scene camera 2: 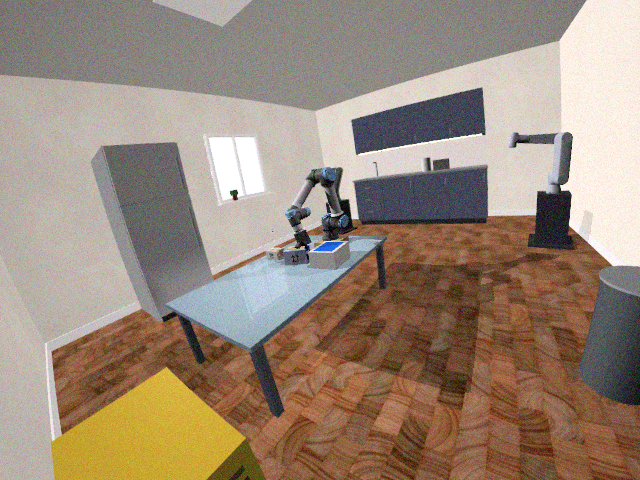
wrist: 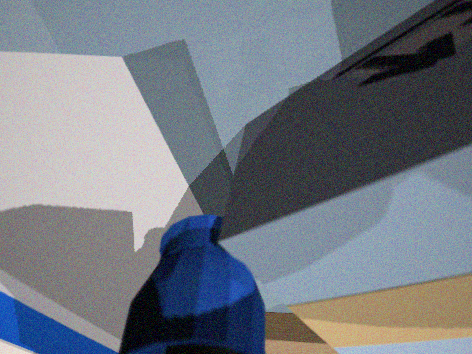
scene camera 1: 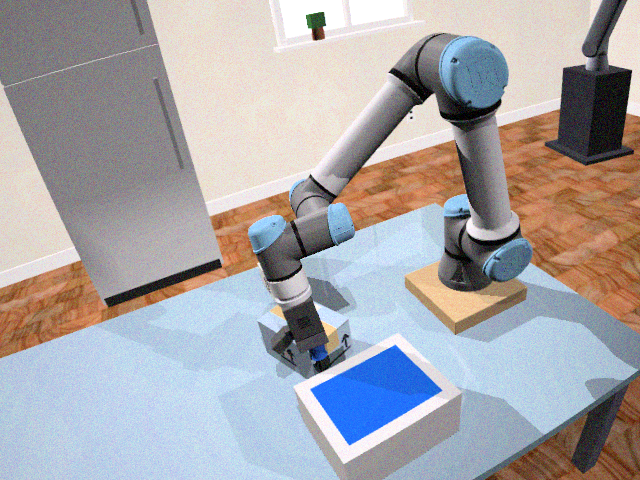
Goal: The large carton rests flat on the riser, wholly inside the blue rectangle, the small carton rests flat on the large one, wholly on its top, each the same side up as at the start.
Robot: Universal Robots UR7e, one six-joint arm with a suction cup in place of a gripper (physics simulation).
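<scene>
The large carton [scene camera 1: 339,326] [scene camera 2: 295,257] [wrist: 340,239] is grey with a tan tape stripe. It sits on the table just behind the white riser [scene camera 1: 413,429] [scene camera 2: 330,261] [wrist: 101,133]. The blue rectangle [scene camera 1: 375,390] [scene camera 2: 329,247] on the riser's top is bare. My suction cup [scene camera 1: 318,354] [scene camera 2: 303,246] [wrist: 190,228] leans in at a tilt and presses on the carton's front corner nearest the riser; its tip is bent. The wrist view shows much of the carton's dark side face. The small carton [scene camera 2: 274,253] stands behind the large one and is hidden by the arm in scene camera 1.
The arm's base stands on a wooden block [scene camera 1: 466,305] at the back right of the glass table [scene camera 1: 175,405]. A grey fridge [scene camera 1: 128,143] stands beyond the table's left end. The riser is near the table's front edge.
</scene>
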